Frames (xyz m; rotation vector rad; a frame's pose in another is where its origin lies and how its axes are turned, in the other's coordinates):
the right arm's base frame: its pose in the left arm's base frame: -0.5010 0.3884 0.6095 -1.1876 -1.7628 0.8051
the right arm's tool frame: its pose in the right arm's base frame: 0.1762 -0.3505 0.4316 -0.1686 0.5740 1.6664
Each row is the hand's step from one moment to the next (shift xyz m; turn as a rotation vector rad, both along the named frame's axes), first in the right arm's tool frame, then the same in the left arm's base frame.
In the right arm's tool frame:
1: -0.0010 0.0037 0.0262 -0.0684 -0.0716 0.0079
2: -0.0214 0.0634 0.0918 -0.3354 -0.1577 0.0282
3: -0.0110 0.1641 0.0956 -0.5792 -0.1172 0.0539
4: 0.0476 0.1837 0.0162 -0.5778 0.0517 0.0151
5: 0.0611 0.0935 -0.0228 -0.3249 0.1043 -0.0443
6: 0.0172 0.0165 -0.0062 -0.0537 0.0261 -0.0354
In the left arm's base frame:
1: -0.0177 0.0045 -0.0192 -0.0516 0.0593 0.0608
2: -0.0800 -0.0344 -0.0730 -0.2625 0.1059 0.2408
3: -0.0829 -0.1262 -0.1158 -0.4698 0.0389 0.3604
4: 0.0108 -0.1602 -0.1024 -0.4584 -0.1314 0.3307
5: 0.0535 -0.0856 -0.0530 -0.2307 -0.1609 0.1983
6: 0.0158 -0.0148 -0.0118 -0.0211 -0.0436 0.0497

